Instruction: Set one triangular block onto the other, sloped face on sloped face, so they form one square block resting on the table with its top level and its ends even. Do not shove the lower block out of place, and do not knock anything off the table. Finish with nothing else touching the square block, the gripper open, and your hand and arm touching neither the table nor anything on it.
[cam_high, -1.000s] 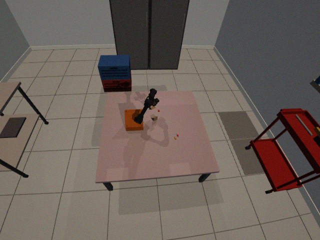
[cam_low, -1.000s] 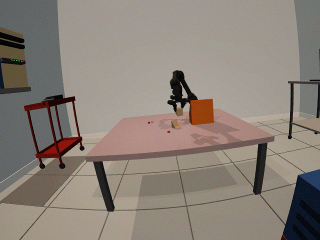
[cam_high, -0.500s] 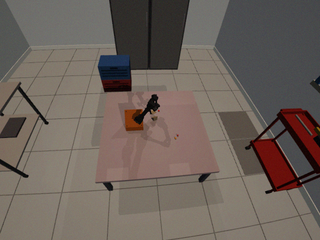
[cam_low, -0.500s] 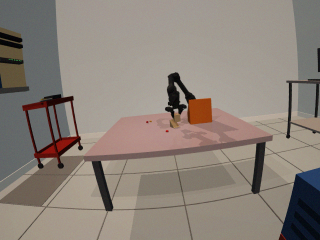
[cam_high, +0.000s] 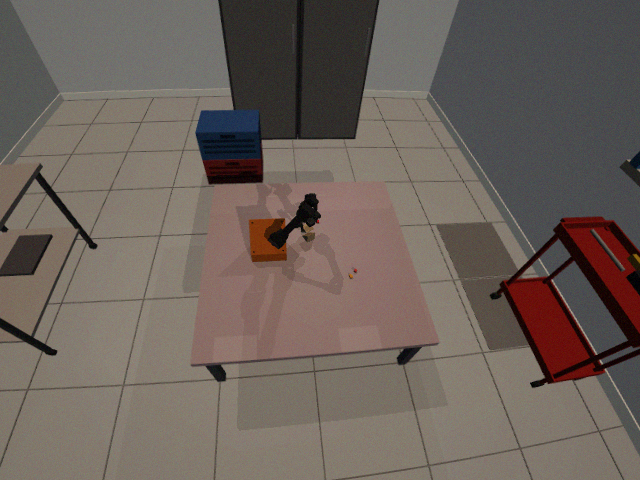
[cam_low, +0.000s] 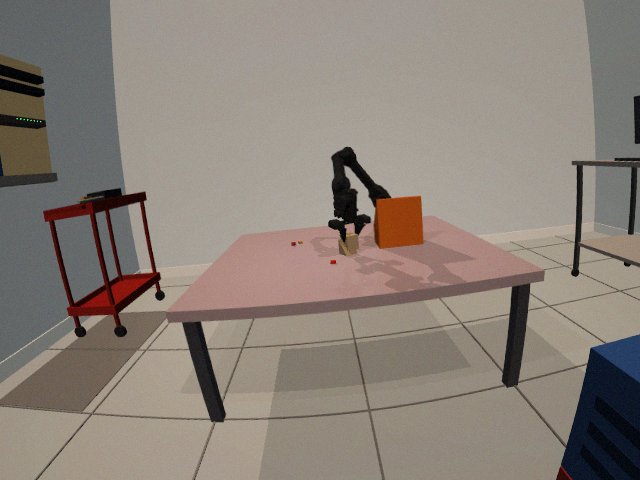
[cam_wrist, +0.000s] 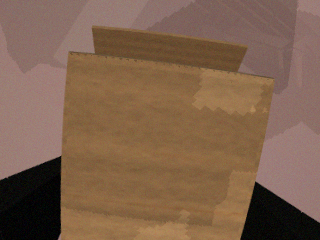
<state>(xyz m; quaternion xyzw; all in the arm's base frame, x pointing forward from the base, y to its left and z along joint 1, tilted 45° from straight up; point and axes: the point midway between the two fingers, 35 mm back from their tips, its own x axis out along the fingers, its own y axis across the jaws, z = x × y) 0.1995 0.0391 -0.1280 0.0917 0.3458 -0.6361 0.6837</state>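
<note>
Right now my gripper tip is 1 cm to the right of the tan triangular block and 1 cm below it. Also, from my gripper tip: orange cube (36 cm to the right, 20 cm ahead, 6 cm below).
</note>
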